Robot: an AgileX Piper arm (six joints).
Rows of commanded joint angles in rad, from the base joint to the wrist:
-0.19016 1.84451 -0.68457 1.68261 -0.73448 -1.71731
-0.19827 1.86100 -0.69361 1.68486 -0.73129 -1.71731
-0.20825 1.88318 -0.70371 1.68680 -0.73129 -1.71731
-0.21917 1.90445 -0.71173 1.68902 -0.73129 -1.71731
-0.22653 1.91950 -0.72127 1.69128 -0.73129 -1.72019
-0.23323 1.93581 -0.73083 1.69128 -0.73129 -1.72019
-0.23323 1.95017 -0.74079 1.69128 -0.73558 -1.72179
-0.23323 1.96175 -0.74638 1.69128 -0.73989 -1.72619
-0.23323 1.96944 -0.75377 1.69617 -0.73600 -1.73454
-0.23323 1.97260 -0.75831 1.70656 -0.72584 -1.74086
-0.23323 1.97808 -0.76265 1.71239 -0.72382 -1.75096
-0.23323 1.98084 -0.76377 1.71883 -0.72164 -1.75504
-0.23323 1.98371 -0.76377 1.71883 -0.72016 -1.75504
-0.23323 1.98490 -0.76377 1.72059 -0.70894 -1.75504
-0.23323 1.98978 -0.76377 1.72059 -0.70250 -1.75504
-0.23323 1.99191 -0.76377 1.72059 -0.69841 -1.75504
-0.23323 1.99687 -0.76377 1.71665 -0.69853 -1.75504
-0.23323 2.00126 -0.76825 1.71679 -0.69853 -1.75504
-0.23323 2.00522 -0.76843 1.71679 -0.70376 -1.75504
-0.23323 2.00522 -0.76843 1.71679 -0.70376 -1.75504
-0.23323 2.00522 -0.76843 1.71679 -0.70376 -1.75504
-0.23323 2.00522 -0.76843 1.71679 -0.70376 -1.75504
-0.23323 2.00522 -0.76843 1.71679 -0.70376 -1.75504
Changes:
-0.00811 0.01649 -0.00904 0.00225 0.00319 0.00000
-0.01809 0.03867 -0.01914 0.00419 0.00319 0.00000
-0.02901 0.05994 -0.02716 0.00641 0.00319 0.00000
-0.03637 0.07499 -0.03670 0.00867 0.00319 -0.00288
-0.04307 0.09130 -0.04626 0.00867 0.00319 -0.00288
-0.04307 0.10566 -0.05622 0.00867 -0.00110 -0.00448
-0.04307 0.11724 -0.06181 0.00867 -0.00541 -0.00888
-0.04307 0.12493 -0.06920 0.01356 -0.00152 -0.01723
-0.04307 0.12809 -0.07374 0.02395 0.00864 -0.02355
-0.04307 0.13357 -0.07808 0.02978 0.01066 -0.03365
-0.04307 0.13633 -0.07920 0.03622 0.01284 -0.03773
-0.04307 0.13920 -0.07920 0.03622 0.01432 -0.03773
-0.04307 0.14039 -0.07920 0.03798 0.02554 -0.03773
-0.04307 0.14527 -0.07920 0.03798 0.03198 -0.03773
-0.04307 0.14740 -0.07920 0.03798 0.03607 -0.03773
-0.04307 0.15236 -0.07920 0.03404 0.03595 -0.03773
-0.04307 0.15675 -0.08368 0.03418 0.03595 -0.03773
-0.04307 0.16071 -0.08386 0.03418 0.03072 -0.03773
-0.04307 0.16071 -0.08386 0.03418 0.03072 -0.03773
-0.04307 0.16071 -0.08386 0.03418 0.03072 -0.03773
-0.04307 0.16071 -0.08386 0.03418 0.03072 -0.03773
-0.04307 0.16071 -0.08386 0.03418 0.03072 -0.03773

